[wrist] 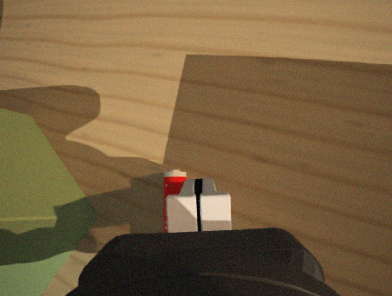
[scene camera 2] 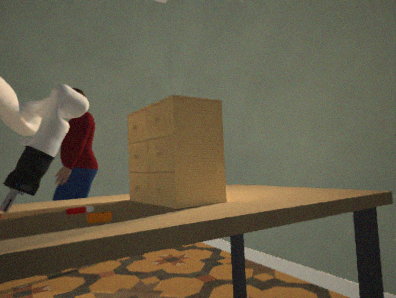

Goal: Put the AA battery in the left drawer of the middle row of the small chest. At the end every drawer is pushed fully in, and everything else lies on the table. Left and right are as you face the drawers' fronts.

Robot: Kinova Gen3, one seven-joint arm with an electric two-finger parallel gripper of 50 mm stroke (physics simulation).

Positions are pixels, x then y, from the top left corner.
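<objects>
A wooden chest is visible in scene camera 2 [199,165]. In the wrist view the chest is out of frame.
</objects>
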